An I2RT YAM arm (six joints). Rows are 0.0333 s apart.
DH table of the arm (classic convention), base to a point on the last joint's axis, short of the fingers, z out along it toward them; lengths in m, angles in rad. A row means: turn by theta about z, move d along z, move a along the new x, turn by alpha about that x. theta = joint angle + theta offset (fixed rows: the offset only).
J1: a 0.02; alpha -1.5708; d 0.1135; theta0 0
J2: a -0.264; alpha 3.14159; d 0; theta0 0
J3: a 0.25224; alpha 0; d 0; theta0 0.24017
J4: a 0.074; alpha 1.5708; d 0; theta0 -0.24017
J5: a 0; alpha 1.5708; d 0; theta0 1.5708
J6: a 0; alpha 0; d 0.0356; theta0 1.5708
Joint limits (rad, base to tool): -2.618..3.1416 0..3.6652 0..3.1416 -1.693..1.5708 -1.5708..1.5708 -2.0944..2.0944
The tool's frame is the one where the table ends.
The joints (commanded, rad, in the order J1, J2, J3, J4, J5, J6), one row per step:
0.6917 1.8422 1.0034 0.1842 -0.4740 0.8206
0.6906 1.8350 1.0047 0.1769 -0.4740 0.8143
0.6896 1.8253 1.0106 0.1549 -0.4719 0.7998
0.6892 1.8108 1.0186 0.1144 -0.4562 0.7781
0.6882 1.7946 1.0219 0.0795 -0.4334 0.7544
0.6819 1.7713 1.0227 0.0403 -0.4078 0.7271
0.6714 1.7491 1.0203 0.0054 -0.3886 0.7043
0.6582 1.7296 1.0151 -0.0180 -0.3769 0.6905
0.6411 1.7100 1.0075 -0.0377 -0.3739 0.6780
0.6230 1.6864 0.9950 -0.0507 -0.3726 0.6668
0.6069 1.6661 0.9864 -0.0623 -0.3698 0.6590
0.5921 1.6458 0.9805 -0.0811 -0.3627 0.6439
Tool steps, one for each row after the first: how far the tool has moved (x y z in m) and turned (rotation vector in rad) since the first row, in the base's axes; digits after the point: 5 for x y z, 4 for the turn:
-0.00015 -0.00067 0.00238 -0.0008 -0.0060 0.0023
-0.00039 -0.00145 0.00577 -0.0096 -0.0135 0.0075
-0.00125 -0.00301 0.00985 -0.0341 -0.0228 0.0070
-0.00238 -0.00537 0.01356 -0.0615 -0.0383 0.0019
-0.00318 -0.01016 0.01866 -0.0917 -0.0574 -0.0079
-0.00352 -0.01625 0.02276 -0.1181 -0.0700 -0.0189
-0.00325 -0.02269 0.02599 -0.1346 -0.0769 -0.0322
-0.00265 -0.03018 0.02882 -0.1453 -0.0803 -0.0436
-0.00269 -0.03831 0.03197 -0.1513 -0.0863 -0.0558
-0.00246 -0.04525 0.03518 -0.1559 -0.0920 -0.0694
-0.00261 -0.05191 0.03852 -0.1680 -0.1010 -0.0800

